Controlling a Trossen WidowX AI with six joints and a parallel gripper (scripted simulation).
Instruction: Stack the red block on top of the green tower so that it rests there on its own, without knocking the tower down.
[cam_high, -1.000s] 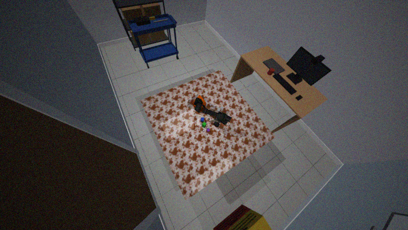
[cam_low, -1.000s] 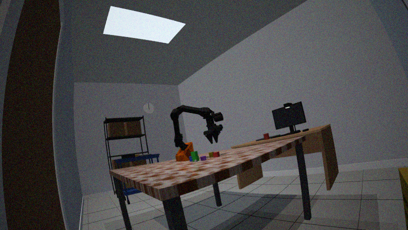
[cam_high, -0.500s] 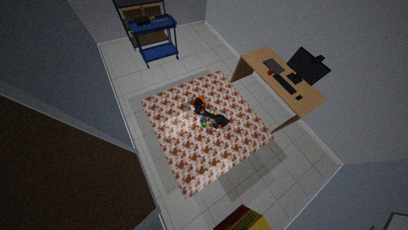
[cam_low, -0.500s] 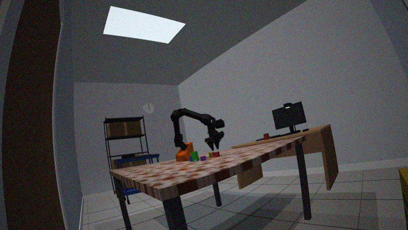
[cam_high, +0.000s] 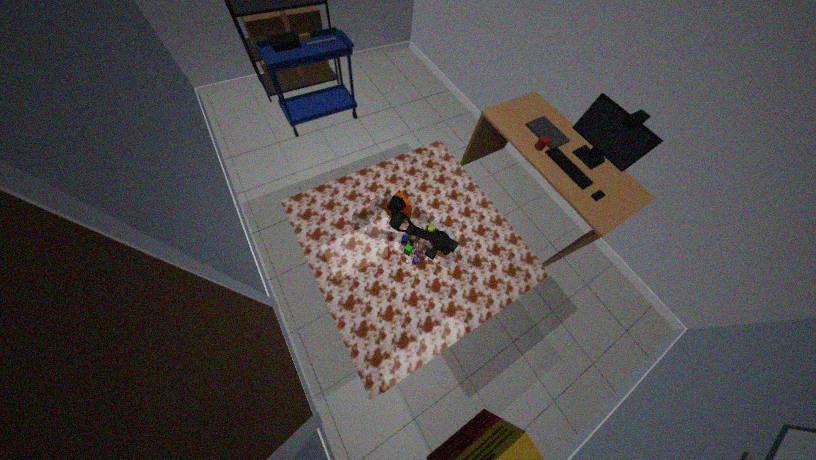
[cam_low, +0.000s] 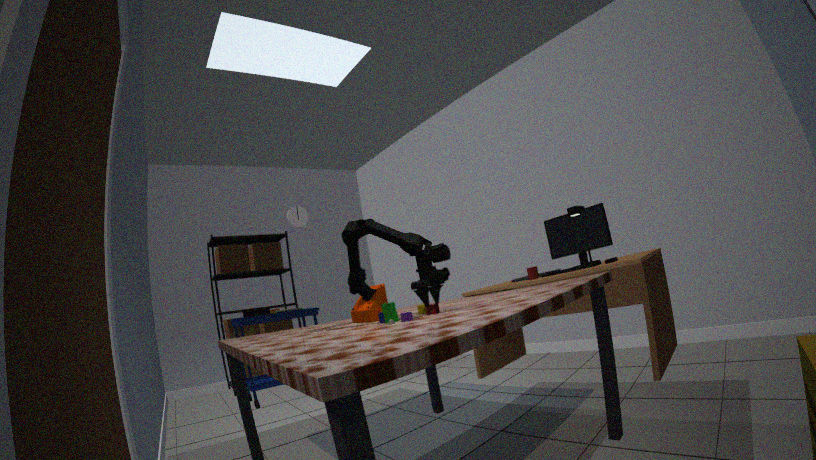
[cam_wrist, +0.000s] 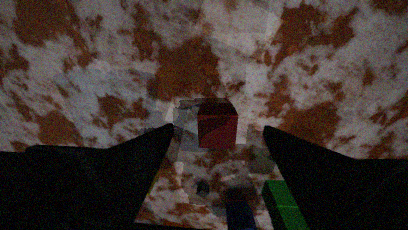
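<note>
The red block is 20 mm below my gripper tip. Round my gripper tip: purple block (130 mm to the right, 20 mm below, 10 mm ahead); then yellow-green block (140 mm behind, 50 mm to the left, 20 mm below); then blue block (150 mm behind, 140 mm to the right, 10 mm below).
</note>
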